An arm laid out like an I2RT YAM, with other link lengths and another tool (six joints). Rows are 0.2 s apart.
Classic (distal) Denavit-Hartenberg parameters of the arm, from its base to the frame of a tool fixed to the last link. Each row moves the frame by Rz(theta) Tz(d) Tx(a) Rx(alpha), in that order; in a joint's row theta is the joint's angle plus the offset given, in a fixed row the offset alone. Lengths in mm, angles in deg.
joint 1: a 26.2  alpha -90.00  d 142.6  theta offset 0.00
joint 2: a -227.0  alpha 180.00  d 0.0  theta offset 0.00
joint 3: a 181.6  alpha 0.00  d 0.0  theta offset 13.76
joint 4: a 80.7  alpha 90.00  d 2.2  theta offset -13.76
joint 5: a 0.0  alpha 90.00  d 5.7  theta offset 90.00
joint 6: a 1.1  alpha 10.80  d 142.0  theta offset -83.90
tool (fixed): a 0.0  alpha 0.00  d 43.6  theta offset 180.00
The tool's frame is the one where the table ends.
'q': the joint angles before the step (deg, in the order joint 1, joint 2, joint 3, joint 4, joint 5, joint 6). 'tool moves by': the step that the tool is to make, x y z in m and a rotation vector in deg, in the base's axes. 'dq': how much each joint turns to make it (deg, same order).
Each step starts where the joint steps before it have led.
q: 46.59 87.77 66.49 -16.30 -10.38 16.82
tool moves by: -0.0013 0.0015 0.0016 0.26 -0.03 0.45
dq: 0.12 -0.04 0.20 -0.04 -0.36 -0.08
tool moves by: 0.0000 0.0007 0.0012 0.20 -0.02 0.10
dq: 0.00 0.02 0.18 0.00 -0.15 0.04
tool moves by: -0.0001 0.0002 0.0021 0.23 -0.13 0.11
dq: -0.04 -0.17 0.20 -0.12 -0.16 -0.04
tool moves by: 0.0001 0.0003 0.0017 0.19 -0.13 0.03
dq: 0.00 -0.11 0.17 -0.05 -0.05 0.01
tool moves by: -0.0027 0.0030 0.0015 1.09 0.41 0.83
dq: 0.00 -0.09 -0.48 0.98 -1.29 0.36
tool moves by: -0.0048 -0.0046 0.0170 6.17 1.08 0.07
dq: -1.91 -4.15 -4.44 4.77 -4.48 3.22
